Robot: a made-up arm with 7 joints.
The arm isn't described. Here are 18 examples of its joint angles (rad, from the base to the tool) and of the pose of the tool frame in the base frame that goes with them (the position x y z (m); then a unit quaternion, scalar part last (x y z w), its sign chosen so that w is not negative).
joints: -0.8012 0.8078 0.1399 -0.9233 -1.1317 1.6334 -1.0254
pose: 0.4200 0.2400 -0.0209 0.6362 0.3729 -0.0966 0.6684
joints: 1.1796 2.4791 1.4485 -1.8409 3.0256 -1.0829 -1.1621
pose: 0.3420 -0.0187 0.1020 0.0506 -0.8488 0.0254 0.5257
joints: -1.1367 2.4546 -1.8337 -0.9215 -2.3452 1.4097 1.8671
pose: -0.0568 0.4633 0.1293 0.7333 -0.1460 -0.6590 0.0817
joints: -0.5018 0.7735 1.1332 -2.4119 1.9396 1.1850 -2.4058
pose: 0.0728 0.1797 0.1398 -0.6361 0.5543 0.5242 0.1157
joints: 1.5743 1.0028 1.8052 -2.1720 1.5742 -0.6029 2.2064
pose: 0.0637 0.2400 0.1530 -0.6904 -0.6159 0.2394 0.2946
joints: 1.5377 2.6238 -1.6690 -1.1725 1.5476 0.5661 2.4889
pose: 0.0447 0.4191 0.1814 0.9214 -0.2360 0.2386 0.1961
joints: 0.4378 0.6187 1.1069 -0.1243 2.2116 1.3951 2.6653
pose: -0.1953 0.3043 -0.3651 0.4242 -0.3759 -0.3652 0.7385
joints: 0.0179 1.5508 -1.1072 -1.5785 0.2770 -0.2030 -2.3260
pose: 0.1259 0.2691 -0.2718 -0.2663 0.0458 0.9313 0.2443
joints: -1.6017 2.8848 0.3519 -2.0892 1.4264 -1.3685 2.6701
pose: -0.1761 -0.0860 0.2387 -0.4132 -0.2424 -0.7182 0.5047
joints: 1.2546 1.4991 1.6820 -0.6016 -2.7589 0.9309 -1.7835
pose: -0.0613 0.4726 0.1696 0.2341 -0.9042 0.0152 0.3570
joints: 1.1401 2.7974 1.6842 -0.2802 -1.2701 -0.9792 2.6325
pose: 0.3934 0.1908 0.2711 0.1029 -0.5392 -0.0919 0.8308
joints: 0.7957 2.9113 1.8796 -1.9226 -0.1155 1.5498 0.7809
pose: 0.1548 -0.2179 0.2133 0.3423 -0.8995 -0.1191 0.2439
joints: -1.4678 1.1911 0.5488 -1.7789 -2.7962 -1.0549 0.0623
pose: 0.0569 0.1658 0.3243 0.9379 0.1787 -0.2730 0.1175
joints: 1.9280 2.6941 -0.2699 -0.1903 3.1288 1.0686 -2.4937
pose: 0.3118 0.4084 -0.0257 0.1103 0.3878 -0.7060 0.5823
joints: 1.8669 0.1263 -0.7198 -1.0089 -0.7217 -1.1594 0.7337
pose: -0.4046 -0.2074 -0.1421 -0.4546 -0.1333 0.3089 0.8247
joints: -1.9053 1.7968 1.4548 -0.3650 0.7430 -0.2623 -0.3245
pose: -0.0312 0.4814 0.1758 0.1318 0.7199 -0.5762 0.3640
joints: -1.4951 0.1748 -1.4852 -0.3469 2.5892 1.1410 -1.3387
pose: 0.4825 -0.1536 -0.0868 -0.3054 -0.2518 -0.6414 0.6572
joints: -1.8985 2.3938 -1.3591 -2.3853 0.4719 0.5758 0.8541
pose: 0.1468 0.1226 0.1532 0.3021 -0.7542 -0.1662 0.5588
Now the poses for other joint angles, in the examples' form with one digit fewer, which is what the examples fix.
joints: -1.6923 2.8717 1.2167 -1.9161 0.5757 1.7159 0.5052
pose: -0.317 -0.130 0.019 -0.309 0.846 -0.307 0.307
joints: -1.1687 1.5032 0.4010 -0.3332 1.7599 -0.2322 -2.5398
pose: 0.191 0.447 0.166 0.754 -0.394 0.163 0.499
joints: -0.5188 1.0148 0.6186 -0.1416 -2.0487 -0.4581 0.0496
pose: 0.218 0.424 -0.194 0.446 -0.051 -0.614 0.649
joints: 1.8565 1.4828 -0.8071 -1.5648 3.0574 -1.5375 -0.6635
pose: -0.355 0.188 -0.047 0.799 0.184 0.118 0.560
